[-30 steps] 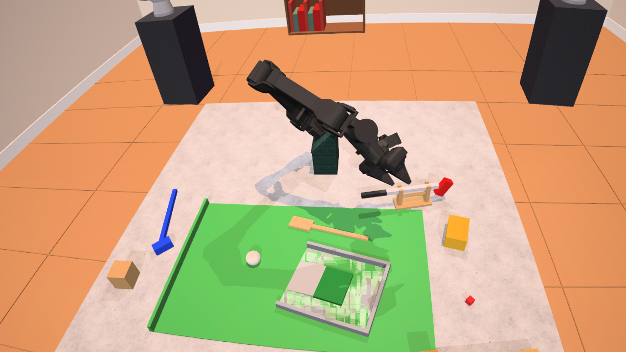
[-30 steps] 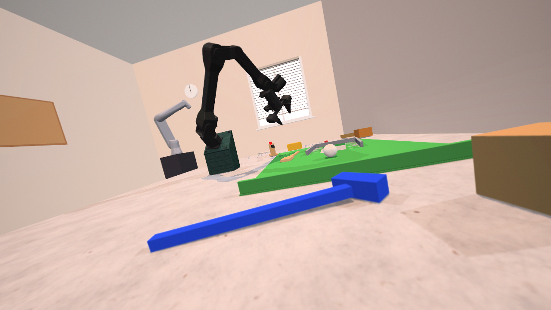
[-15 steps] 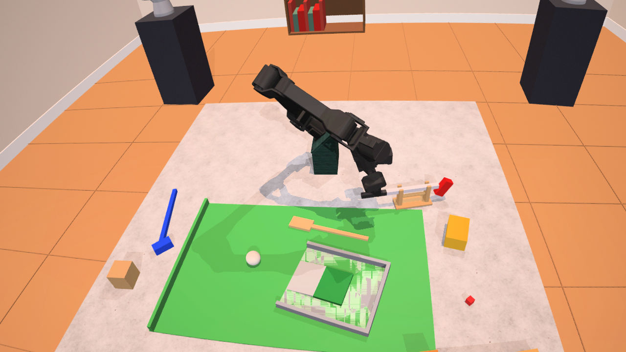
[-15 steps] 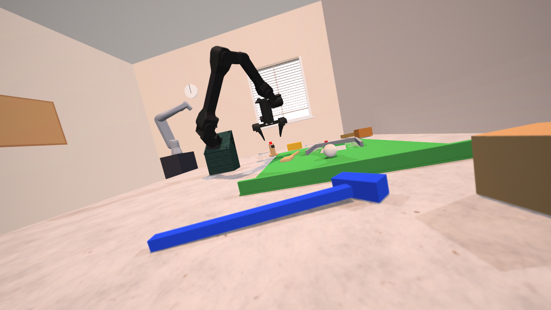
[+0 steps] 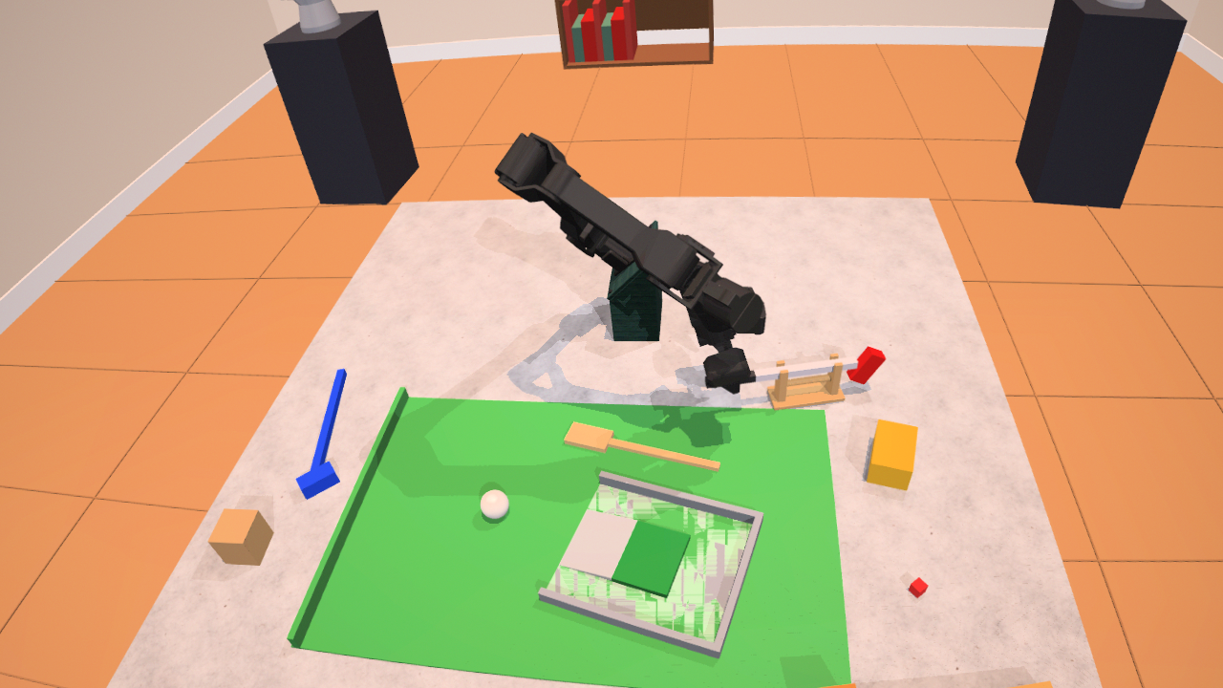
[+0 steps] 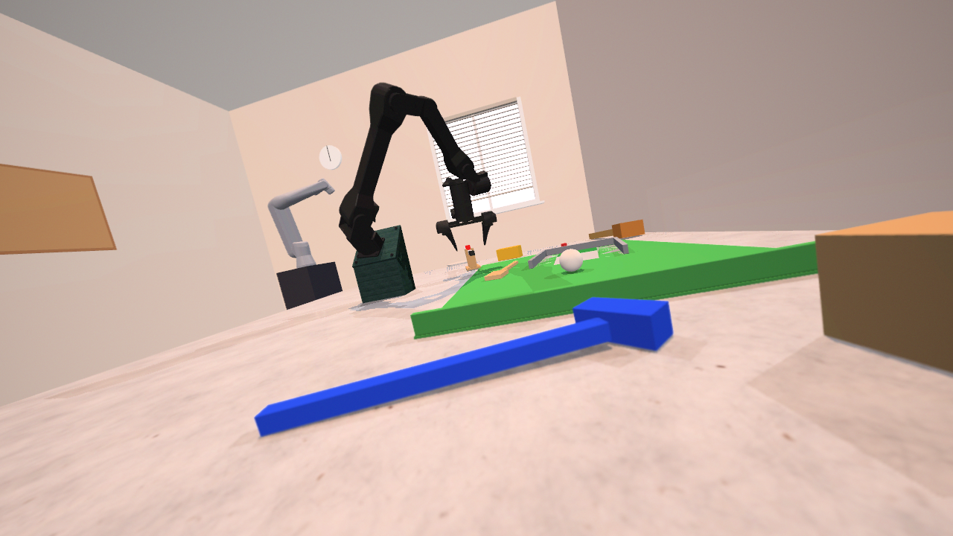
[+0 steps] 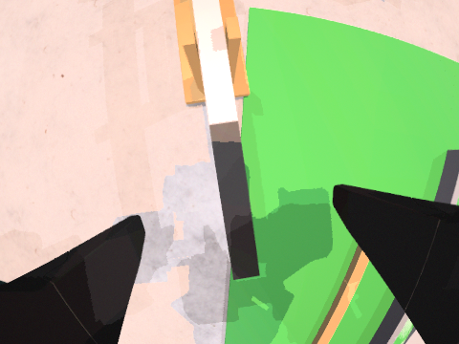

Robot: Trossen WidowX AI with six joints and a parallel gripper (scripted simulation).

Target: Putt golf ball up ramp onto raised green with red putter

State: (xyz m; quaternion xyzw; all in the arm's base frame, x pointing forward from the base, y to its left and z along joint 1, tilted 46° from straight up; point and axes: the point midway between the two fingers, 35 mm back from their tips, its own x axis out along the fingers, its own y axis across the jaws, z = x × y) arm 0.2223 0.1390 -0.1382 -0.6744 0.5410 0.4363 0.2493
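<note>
Right now my gripper tip is 110 mm to the right of the red putter, 40 mm past it and 20 mm above it. From my gripper tip the other things lie so: green mat (260 mm ahead, 190 mm to the right, 80 mm below); then wooden stand (120 mm to the left, 40 mm below, 40 mm behind); then yellow block (260 mm to the left, 90 mm ahead, 60 mm below).
</note>
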